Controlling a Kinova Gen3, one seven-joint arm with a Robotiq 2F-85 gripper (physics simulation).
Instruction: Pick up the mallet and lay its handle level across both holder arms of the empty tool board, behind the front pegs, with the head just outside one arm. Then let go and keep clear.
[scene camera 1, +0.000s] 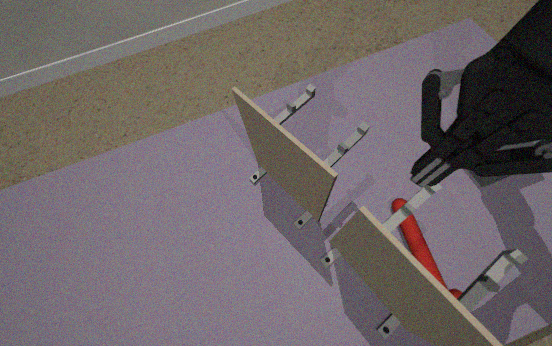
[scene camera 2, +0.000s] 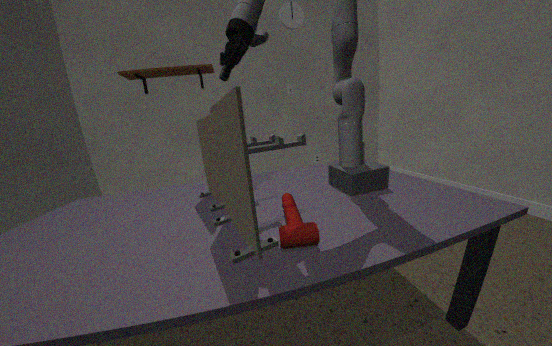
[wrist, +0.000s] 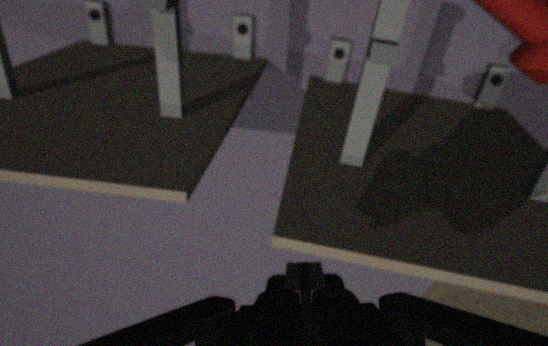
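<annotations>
Gripper shut, holding nothing. Red mallet on the table.
</annotations>
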